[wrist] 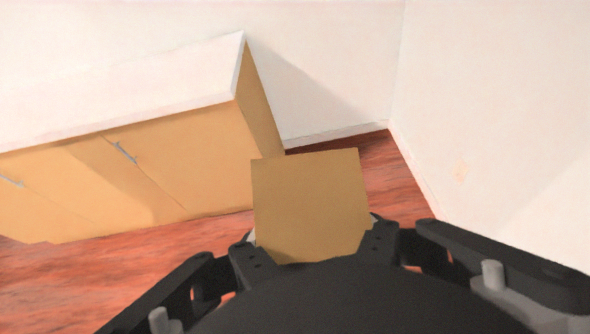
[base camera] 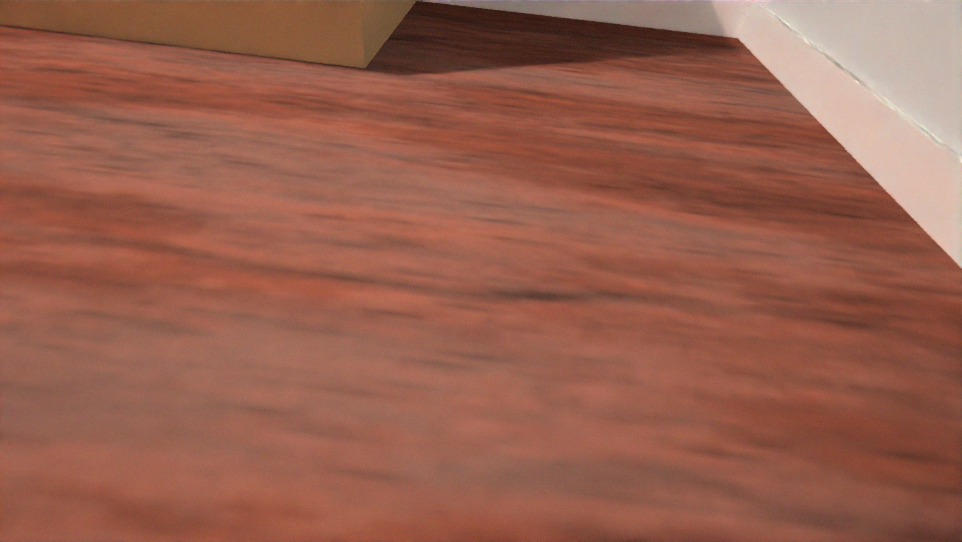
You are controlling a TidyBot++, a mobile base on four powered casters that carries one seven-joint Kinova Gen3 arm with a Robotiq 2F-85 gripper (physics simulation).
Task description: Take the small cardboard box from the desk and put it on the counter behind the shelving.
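Places are measured from the arm's base along level axes (x ahead, y left, z up), in metres.
Pixels of known places: gripper, fingertip midpoint: (wrist: 311, 228).
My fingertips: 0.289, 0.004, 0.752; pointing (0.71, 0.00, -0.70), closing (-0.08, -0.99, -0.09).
Ahead of a thing's pixels: the offset from my fingertips to its top centre, as dx, dy, dz. "spot": to the spot under its first point. Level surfaces: height alone.
The small cardboard box {-0.013, -0.001, +0.064} (wrist: 309, 200) is brown and sits between the fingers of my gripper (wrist: 311, 228) in the wrist view. The gripper is shut on it, one finger against each side, and the box is held up in the air. The counter {dz -0.238} (wrist: 150, 95) has a white top and tan cabinet doors, and stands at the left and upper left of the wrist view, beyond the box. The lower part of its tan cabinet {spot: +0.835, +0.454, -1.108} (base camera: 201, 26) shows at the top left of the base camera view. The desk and the shelving do not show in either view.
A white wall (wrist: 490, 100) (base camera: 895, 47) runs along the right side and meets the back wall (wrist: 330, 50) in a corner to the right of the counter. Reddish wood floor {dz -1.148} (base camera: 471, 269) (wrist: 125, 270) lies in front of the counter and between its end and the right wall.
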